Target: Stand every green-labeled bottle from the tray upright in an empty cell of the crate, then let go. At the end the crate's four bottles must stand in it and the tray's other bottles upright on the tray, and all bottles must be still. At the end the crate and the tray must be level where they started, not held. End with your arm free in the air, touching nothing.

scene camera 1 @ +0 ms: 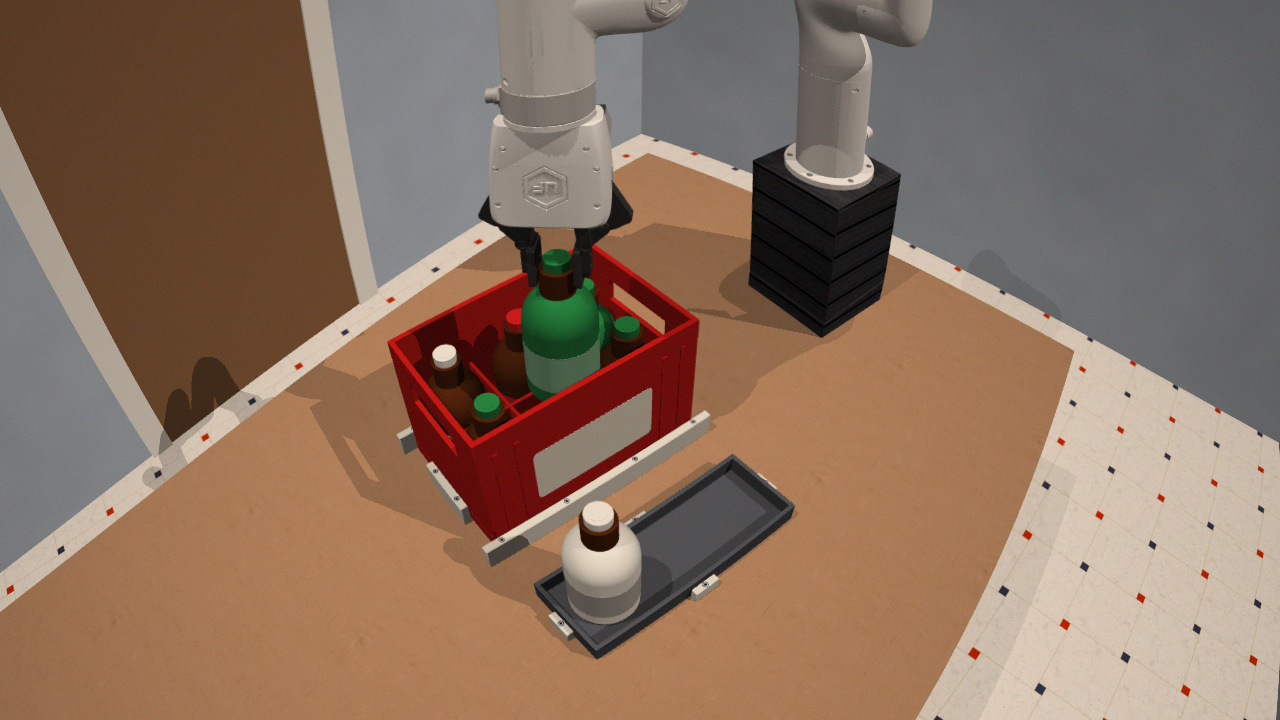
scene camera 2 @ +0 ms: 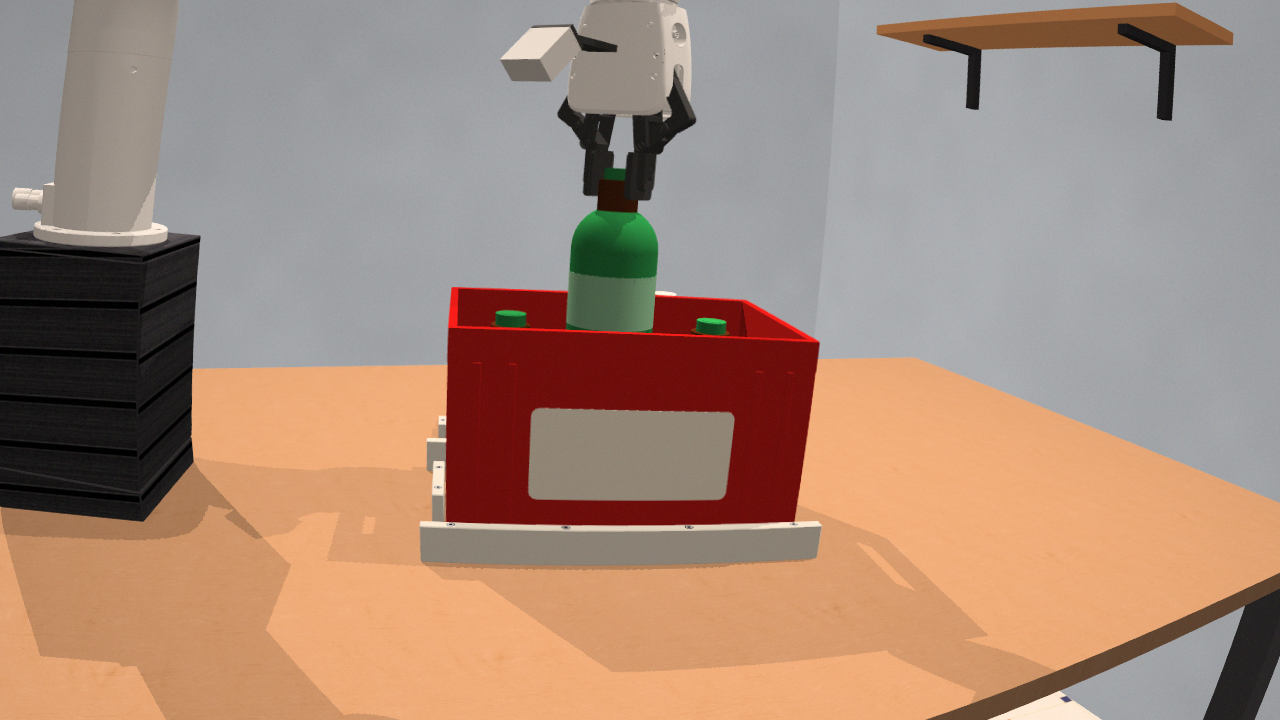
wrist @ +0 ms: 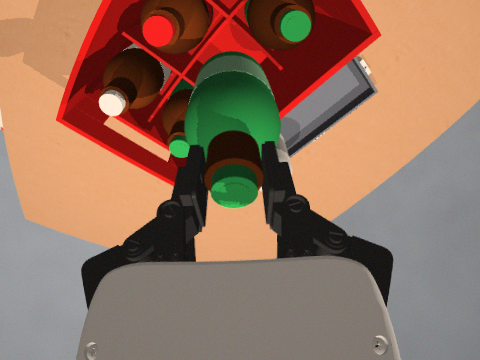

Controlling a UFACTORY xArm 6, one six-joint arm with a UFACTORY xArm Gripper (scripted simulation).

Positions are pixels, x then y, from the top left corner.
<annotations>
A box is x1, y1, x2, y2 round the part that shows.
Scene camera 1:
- green-labeled bottle: 560, 324 [521, 249, 599, 400]
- white-labeled bottle: 601, 557 [561, 501, 641, 623]
</annotations>
